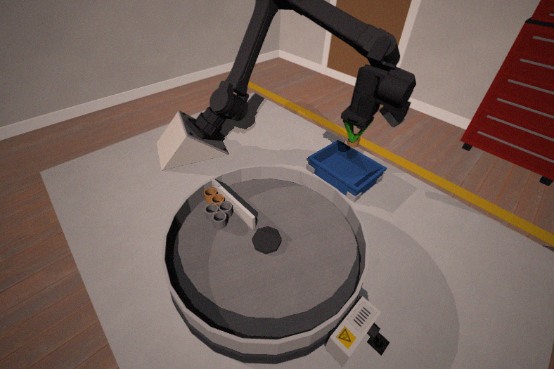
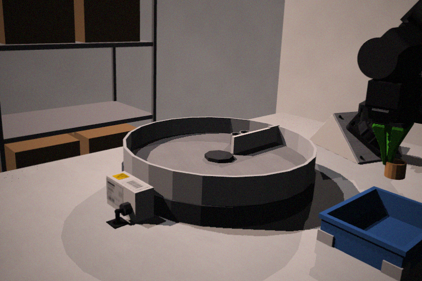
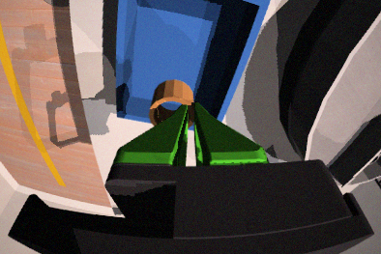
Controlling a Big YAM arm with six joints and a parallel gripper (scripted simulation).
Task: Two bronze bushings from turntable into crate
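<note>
Now: the blue crate 12 cm below my hand and 1 cm to the left of it. From my hand the other things lie so: turntable (36 cm to the right, 9 cm below, 1 cm ahead).
</note>
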